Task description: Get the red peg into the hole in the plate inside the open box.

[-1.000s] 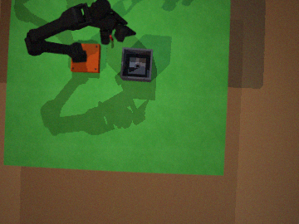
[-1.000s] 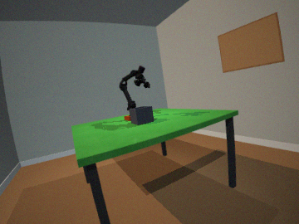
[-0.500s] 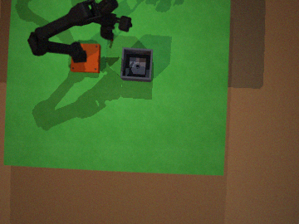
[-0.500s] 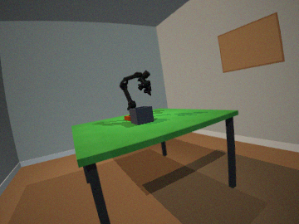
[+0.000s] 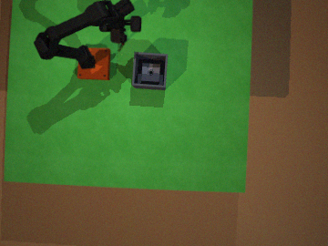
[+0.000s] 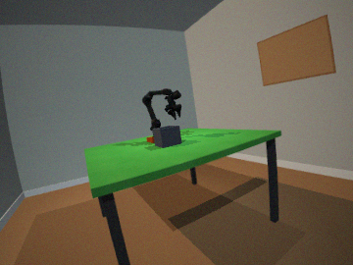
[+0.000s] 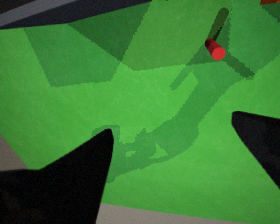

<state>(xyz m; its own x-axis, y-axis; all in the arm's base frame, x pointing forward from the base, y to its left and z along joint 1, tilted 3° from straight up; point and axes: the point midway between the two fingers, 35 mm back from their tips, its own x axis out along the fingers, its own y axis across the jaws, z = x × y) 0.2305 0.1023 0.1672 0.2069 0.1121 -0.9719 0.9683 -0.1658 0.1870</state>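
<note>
Now: the red peg 14 cm below my gripper tip, 5 cm behind it and 2 cm to the right of it. Also, from my gripper tip: grey plate: 19 cm to the right, 14 cm below, 9 cm ahead.
</note>
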